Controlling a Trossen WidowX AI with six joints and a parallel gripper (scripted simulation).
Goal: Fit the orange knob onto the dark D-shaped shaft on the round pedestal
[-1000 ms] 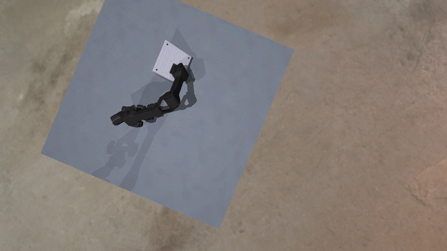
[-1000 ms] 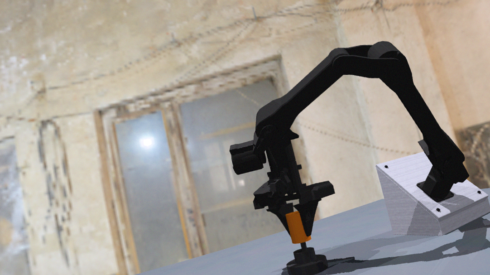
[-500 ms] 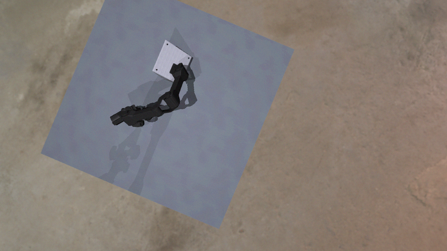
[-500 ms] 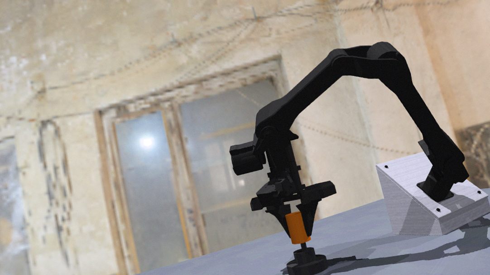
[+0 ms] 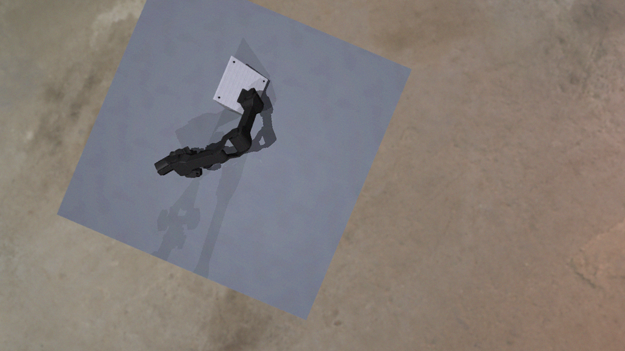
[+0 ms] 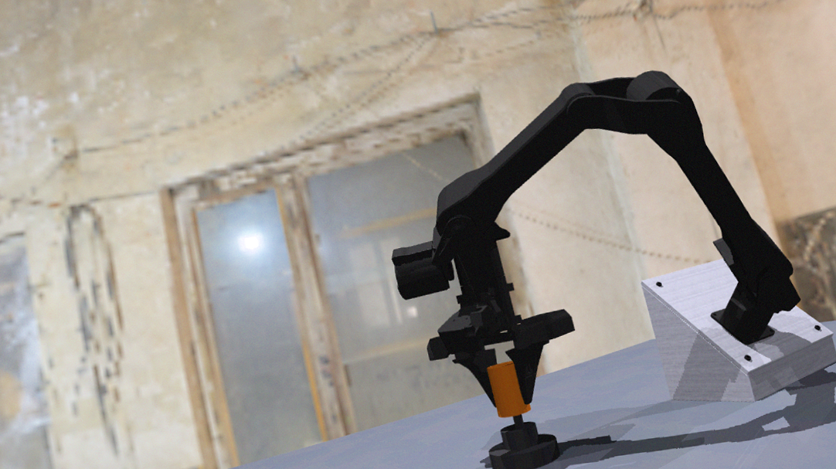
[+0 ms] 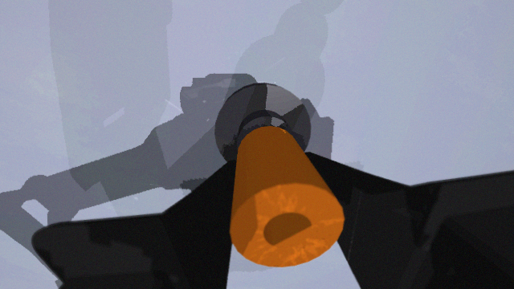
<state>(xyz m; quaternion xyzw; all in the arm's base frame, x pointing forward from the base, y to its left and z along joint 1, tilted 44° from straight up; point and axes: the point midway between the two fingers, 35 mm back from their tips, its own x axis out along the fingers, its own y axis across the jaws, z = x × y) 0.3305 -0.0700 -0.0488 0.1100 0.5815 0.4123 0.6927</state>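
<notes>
The orange knob lies 20 mm above my gripper tip. Round my gripper tip: dark pedestal: 40 mm below.
</notes>
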